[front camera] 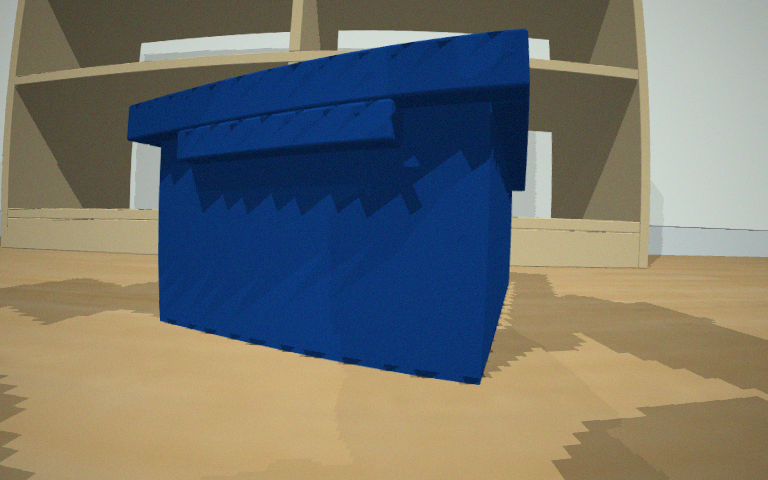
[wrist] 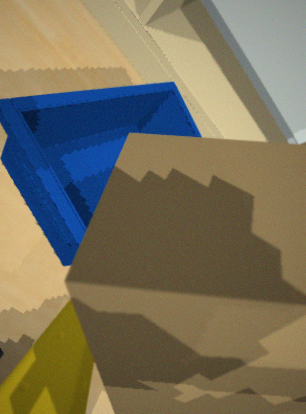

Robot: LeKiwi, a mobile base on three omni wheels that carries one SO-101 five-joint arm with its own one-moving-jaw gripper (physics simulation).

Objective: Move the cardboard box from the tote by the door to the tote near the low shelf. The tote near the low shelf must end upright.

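Places are measured from the arm's base along level axes (x back, y right, z up), in millimetres.
Where they show: hand, tool point: (wrist: pixel 118 278).
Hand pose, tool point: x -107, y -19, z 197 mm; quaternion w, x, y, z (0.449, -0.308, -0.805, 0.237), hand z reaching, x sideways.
Observation:
Things, the pixels of their top centre, and the offset from my tool point. "spot": a spot on its surface instead. Level surfaces: height alone.
- blue tote, top centre: (front camera: pixel 393 145) (wrist: pixel 146 152) dx -220, dy +21, dz -167 mm
- cardboard box, surface spot: (wrist: pixel 190 240) spot: dx +1, dy -11, dz +40 mm
- Wooden floor, surface height: dz -287 mm
The blue tote (front camera: pixel 325 243) (wrist: pixel 60 215) stands upright on the floor in front of the low shelf. It is close ahead in the front view, its rim slanting up to the right. In the wrist view its open top faces up, and part of its inside shows beyond the box. The cardboard box (wrist: pixel 190 240) fills the lower right of the wrist view and hides part of the tote. My gripper is shut on the box; one yellow jaw shows at the lower left against the box's side, and the other jaw is hidden. The tote by the door does not show.
The low shelf (front camera: pixel 611 243) (wrist: pixel 220 100) stands behind the tote, against the pale wall (front camera: pixel 707 113). Wooden floor (front camera: pixel 226 413) (wrist: pixel 25 215) with shadows lies in front of the tote and at both sides of it.

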